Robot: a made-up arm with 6 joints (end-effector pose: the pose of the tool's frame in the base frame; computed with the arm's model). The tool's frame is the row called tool.
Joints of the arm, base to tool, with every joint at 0 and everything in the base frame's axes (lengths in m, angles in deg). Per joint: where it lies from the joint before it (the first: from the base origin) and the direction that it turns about. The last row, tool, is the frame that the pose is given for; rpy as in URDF.
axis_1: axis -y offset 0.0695 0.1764 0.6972
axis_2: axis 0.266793 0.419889 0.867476 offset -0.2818 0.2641 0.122
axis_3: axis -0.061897 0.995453 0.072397 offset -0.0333 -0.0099 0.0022
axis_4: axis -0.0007 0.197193 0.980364 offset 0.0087 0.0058 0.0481
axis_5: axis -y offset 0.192 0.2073 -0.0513
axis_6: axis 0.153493 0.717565 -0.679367 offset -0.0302 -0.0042 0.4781
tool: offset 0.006 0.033 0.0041 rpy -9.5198 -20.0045 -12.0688
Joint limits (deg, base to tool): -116.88..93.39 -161..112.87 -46.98..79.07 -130.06..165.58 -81.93..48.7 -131.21..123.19
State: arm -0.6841 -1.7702 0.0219 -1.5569 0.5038 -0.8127
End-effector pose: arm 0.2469 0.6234 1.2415 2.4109 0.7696 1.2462
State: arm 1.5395 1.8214 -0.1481 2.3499 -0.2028 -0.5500
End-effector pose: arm -0.5195 0.1572 0.6911 0.4250 -0.8293 -2.3705
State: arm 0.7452 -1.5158 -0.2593 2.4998 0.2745 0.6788
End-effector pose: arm -0.4299 0.9290 0.6346 -0.9555 -0.5395 -0.0679
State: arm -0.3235 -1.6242 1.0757 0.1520 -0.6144 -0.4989
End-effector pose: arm 0.2742 0.0071 0.9975 -0.0500 0.5112 -1.0885
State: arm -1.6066 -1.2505 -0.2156 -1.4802 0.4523 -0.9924
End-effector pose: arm 0.5923 0.6974 0.9334 -2.5043 -0.8305 0.1870
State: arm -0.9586 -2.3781 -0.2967 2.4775 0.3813 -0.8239
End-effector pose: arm 0.1372 0.9219 0.9176 -0.3654 0.1840 1.0223
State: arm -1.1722 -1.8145 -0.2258 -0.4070 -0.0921 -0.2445
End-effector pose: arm 0.5313 0.7506 1.1480 -1.7988 -0.6492 -0.9719
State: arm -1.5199 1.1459 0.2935 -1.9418 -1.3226 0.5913
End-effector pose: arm 0.1691 0.1301 0.3371 1.2031 -2.4082 0.7287
